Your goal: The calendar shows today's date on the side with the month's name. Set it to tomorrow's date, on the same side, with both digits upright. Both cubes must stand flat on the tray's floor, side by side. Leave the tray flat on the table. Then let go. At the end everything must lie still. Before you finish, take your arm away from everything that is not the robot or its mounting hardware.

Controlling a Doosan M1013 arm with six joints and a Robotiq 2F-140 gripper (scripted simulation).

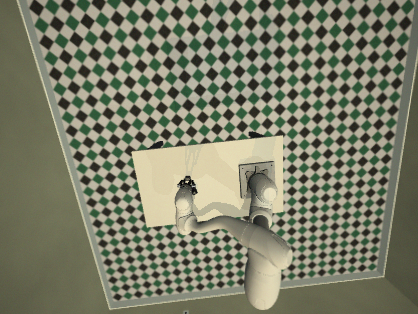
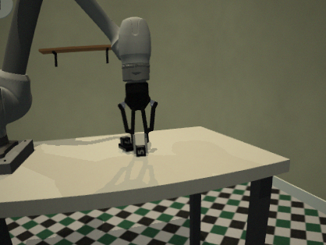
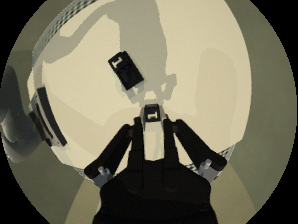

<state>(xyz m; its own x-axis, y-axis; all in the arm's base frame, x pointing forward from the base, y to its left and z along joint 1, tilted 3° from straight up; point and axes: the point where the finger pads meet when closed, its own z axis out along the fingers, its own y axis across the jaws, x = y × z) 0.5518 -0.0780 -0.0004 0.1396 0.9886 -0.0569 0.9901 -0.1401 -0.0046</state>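
The black calendar cube lies 3 cm below my hand. From my hand the other things lie so: calendar tray 11 cm to the left, 3 cm below, 3 cm behind.
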